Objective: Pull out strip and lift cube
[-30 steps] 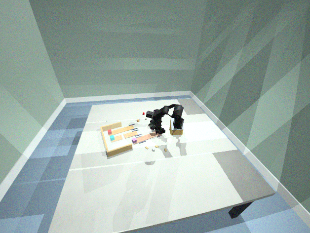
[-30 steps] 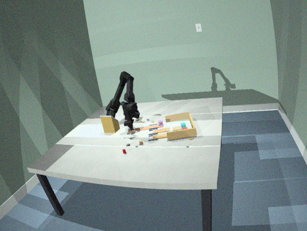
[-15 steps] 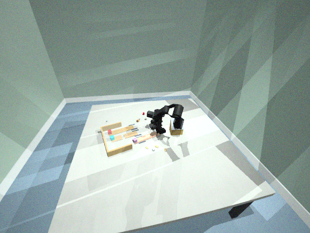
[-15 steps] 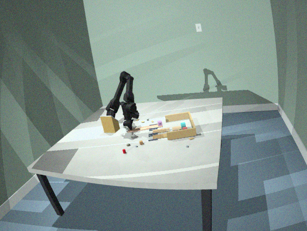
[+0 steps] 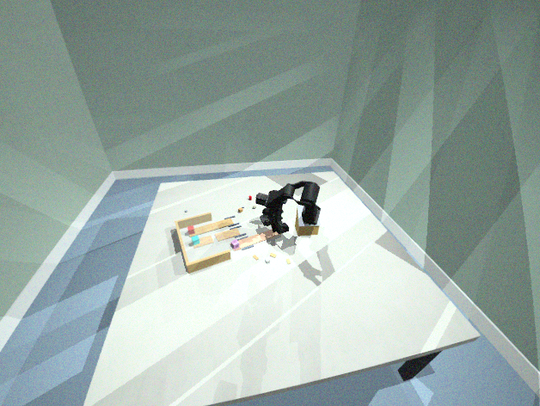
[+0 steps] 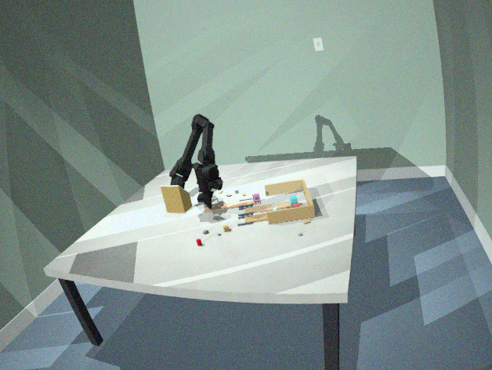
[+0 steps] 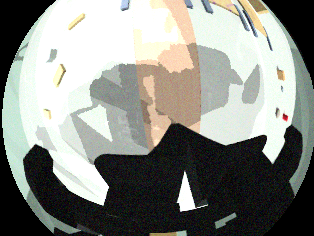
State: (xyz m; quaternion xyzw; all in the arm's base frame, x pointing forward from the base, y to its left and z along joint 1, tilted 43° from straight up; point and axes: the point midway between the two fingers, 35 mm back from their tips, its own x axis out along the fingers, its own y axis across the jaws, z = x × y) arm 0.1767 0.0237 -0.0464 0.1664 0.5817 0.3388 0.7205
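Now: the tan strip 10 cm ahead of my gripper tip and 4 cm to the left of it. Round my gripper tip: red peg (33 cm to the right, 9 cm ahead, 1 cm above); purple cube marked h (21 cm ahead, 8 cm to the left, 2 cm above).
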